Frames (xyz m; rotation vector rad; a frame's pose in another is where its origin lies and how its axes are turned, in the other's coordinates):
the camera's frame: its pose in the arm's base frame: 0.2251 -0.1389 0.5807 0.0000 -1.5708 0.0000
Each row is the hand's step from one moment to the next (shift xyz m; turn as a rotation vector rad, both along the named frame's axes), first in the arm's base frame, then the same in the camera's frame.
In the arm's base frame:
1: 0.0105 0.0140 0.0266 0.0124 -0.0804 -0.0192
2: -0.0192 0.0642 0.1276 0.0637 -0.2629 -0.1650
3: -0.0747 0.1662 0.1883 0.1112 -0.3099 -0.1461
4: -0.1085 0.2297 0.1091 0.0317 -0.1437 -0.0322
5: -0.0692 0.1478 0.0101 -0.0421 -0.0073 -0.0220
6: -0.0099 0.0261 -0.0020 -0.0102 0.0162 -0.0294
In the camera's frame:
1: 0.0266 0.0140 -0.0105 -0.0192 -0.0804 -0.0124
2: 0.1276 0.0642 0.0192 -0.1650 -0.2629 -0.0637
3: 0.1883 0.1662 0.0747 -0.1461 -0.3099 -0.1112
4: 0.1091 0.2297 0.1085 -0.0322 -0.1437 -0.0317
5: 0.0101 0.1478 0.0692 -0.0220 -0.0073 0.0421
6: -0.0020 0.0261 0.0099 -0.0294 0.0162 0.0102

